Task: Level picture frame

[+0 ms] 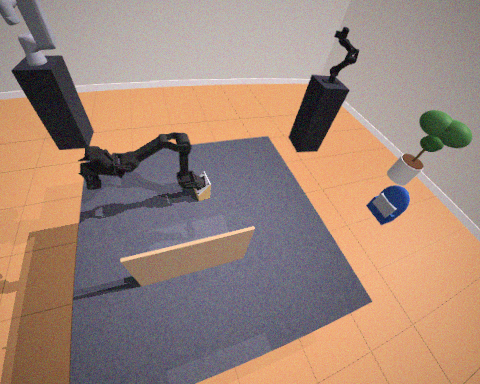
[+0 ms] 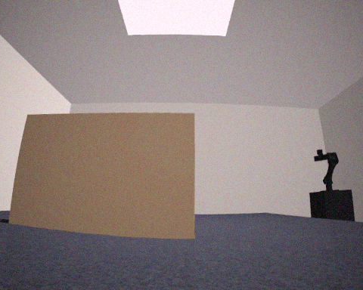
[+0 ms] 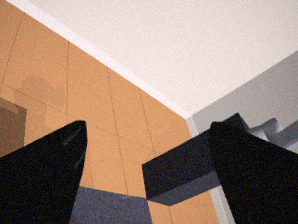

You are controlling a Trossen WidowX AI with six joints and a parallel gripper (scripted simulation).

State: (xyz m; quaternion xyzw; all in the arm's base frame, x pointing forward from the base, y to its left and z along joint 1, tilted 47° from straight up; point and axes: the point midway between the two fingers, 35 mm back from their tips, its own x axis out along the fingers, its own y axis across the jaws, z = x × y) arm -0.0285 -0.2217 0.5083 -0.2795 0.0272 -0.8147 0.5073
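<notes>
Right now the picture frame is 430 mm ahead of my gripper tip, 460 mm to the left of it and 120 mm below it. Also, from my gripper tip: tan wall panel: 440 mm ahead, 470 mm to the left, 130 mm below.
</notes>
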